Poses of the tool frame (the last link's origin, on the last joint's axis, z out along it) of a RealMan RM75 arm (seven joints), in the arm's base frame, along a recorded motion.
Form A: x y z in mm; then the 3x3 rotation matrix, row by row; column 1 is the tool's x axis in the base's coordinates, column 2 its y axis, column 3 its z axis. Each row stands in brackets.
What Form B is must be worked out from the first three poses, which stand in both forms.
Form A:
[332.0 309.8 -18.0], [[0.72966 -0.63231 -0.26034], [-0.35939 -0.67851 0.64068], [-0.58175 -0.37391 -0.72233]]
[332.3 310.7 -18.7], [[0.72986 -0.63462 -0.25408], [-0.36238 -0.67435 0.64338], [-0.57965 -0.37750 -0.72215]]
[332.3 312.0 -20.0], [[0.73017 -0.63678 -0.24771], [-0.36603 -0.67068 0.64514], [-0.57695 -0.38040 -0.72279]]
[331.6 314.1 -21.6], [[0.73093 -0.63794 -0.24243], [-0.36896 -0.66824 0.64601], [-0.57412 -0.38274 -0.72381]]
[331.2 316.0 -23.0], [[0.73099 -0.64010 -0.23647], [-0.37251 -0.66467 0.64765], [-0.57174 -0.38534 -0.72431]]
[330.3 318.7 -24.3], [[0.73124 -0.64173 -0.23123], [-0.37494 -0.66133 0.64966], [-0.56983 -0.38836 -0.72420]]
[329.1 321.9 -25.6], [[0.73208 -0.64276 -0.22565], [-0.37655 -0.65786 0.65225], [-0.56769 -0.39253 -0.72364]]
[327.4 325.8 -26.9], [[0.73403 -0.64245 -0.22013], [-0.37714 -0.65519 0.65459], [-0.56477 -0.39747 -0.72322]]
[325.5 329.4 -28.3], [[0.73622 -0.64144 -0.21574], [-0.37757 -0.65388 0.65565], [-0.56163 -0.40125 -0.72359]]
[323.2 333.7 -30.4], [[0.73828 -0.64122 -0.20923], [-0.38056 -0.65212 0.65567], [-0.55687 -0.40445 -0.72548]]
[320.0 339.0 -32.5], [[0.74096 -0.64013 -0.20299], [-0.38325 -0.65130 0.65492], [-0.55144 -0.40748 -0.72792]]
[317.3 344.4 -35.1], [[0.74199 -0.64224 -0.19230], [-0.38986 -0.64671 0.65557], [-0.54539 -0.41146 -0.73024]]
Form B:
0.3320 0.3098 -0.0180 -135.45 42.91 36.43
0.3323 0.3107 -0.0187 -135.22 43.12 36.06
0.3323 0.3120 -0.0200 -135.07 43.36 35.66
0.3316 0.3141 -0.0216 -134.99 43.52 35.29
0.3312 0.3160 -0.0230 -134.83 43.76 34.93
0.3303 0.3187 -0.0243 -134.66 43.92 34.61
0.3291 0.3219 -0.0256 -134.45 44.02 34.26
0.3274 0.3258 -0.0269 -134.28 43.99 33.86
0.3255 0.3294 -0.0283 -134.22 43.93 33.51
0.3232 0.3337 -0.0304 -134.21 44.01 33.00
0.3200 0.3390 -0.0325 -134.28 44.04 32.47
0.3173 0.3444 -0.0351 -134.16 44.40 31.73

